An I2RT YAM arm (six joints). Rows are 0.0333 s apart.
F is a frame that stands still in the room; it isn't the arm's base.
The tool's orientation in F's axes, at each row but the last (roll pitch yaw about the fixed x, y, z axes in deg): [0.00, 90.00, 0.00]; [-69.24, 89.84, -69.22]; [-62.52, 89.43, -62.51]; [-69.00, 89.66, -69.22]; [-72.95, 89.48, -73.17]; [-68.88, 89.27, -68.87]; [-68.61, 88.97, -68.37]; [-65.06, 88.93, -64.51]
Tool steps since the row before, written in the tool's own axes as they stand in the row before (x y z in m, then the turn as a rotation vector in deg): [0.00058, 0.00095, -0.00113, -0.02, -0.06, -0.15]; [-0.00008, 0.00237, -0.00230, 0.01, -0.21, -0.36]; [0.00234, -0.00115, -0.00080, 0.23, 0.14, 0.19]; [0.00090, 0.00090, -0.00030, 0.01, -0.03, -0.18]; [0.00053, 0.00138, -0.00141, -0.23, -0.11, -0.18]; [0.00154, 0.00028, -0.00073, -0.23, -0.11, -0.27]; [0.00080, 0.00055, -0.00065, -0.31, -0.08, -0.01]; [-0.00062, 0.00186, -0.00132, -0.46, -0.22, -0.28]
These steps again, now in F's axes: [-0.00113, 0.00095, -0.00058, -0.15, -0.06, 0.02]; [-0.00230, 0.00237, 0.00007, -0.36, -0.21, -0.01]; [-0.00079, -0.00117, -0.00233, 0.19, 0.14, -0.23]; [-0.00029, 0.00090, -0.00091, -0.18, -0.03, -0.01]; [-0.00140, 0.00138, -0.00055, -0.18, -0.11, 0.23]; [-0.00072, 0.00026, -0.00155, -0.27, -0.11, 0.23]; [-0.00065, 0.00053, -0.00081, -0.01, -0.07, 0.31]; [-0.00134, 0.00186, 0.00058, -0.28, -0.21, 0.46]
